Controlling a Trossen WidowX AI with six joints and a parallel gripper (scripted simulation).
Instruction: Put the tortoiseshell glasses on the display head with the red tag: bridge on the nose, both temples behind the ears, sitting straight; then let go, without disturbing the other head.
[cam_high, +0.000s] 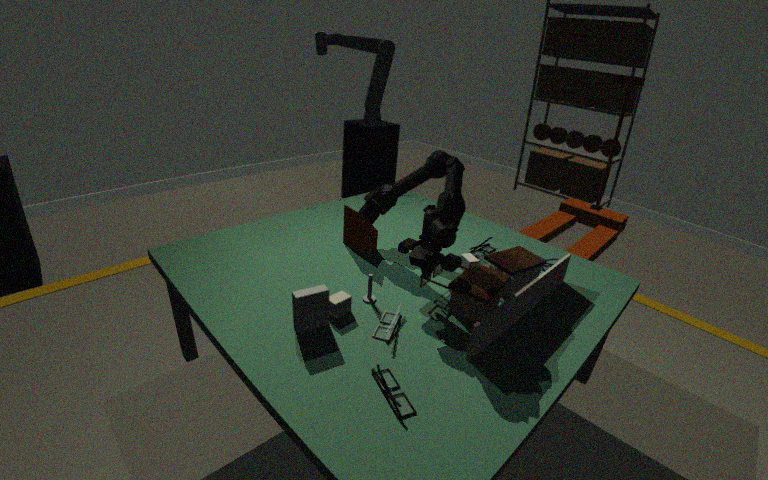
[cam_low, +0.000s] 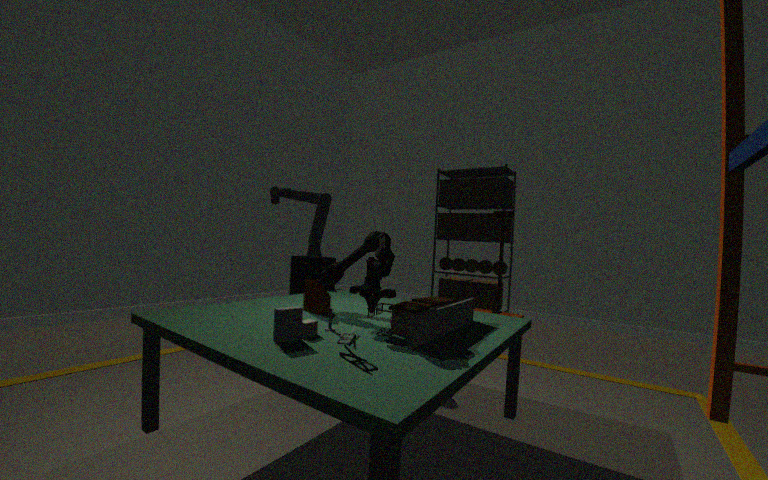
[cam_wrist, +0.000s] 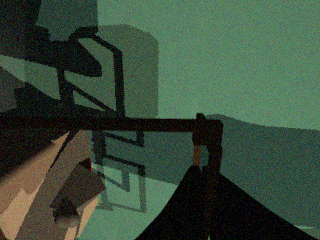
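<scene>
Right now the brown stepped display head is 120 mm ahead of my gripper tip, 60 mm to the left of it and 10 mm below it. Round my gripper tip: white panel: 250 mm ahead, 170 mm to the left, 10 mm below; small stand: 140 mm to the right, 90 mm behind, 40 mm below.
</scene>
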